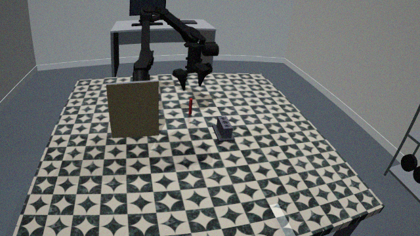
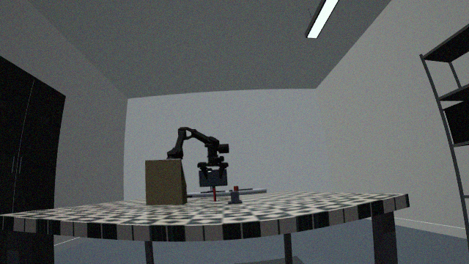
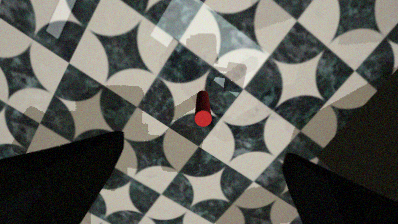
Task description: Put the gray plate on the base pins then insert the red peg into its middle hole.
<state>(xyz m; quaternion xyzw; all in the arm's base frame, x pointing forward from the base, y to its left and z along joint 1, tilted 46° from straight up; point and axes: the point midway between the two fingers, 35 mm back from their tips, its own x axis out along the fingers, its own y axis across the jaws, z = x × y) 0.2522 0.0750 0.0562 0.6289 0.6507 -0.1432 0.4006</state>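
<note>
My gripper tip is now 10 cm above the red peg. Round my gripper tip: dark base: 19 cm to the right, 13 cm below, 9 cm ahead; gray plate: 19 cm to the right, 9 cm below, 9 cm ahead.
</note>
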